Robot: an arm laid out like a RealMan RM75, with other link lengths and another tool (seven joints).
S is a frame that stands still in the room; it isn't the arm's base.
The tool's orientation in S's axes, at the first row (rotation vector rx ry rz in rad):
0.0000 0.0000 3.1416
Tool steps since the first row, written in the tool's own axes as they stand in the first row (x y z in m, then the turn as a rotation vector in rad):
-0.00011 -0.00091 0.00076 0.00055 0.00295 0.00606
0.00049 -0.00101 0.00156 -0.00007 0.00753 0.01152
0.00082 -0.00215 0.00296 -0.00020 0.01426 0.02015
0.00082 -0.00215 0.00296 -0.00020 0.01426 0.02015
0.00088 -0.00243 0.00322 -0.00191 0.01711 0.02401
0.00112 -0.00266 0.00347 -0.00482 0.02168 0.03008
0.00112 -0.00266 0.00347 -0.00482 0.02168 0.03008
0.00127 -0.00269 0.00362 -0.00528 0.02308 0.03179
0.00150 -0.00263 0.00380 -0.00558 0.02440 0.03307
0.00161 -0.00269 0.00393 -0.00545 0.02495 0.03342
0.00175 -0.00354 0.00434 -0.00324 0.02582 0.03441
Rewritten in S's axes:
0.00011 0.00091 0.00076 -0.00055 -0.00295 0.00606
-0.00049 0.00101 0.00156 0.00007 -0.00753 0.01152
-0.00082 0.00215 0.00296 0.00020 -0.01426 0.02015
-0.00082 0.00215 0.00296 0.00020 -0.01426 0.02015
-0.00088 0.00243 0.00322 0.00191 -0.01711 0.02401
-0.00112 0.00266 0.00347 0.00482 -0.02168 0.03008
-0.00112 0.00266 0.00347 0.00482 -0.02168 0.03008
-0.00127 0.00269 0.00362 0.00528 -0.02308 0.03179
-0.00150 0.00263 0.00380 0.00558 -0.02440 0.03307
-0.00161 0.00269 0.00393 0.00545 -0.02495 0.03342
-0.00175 0.00354 0.00434 0.00324 -0.02582 0.03441

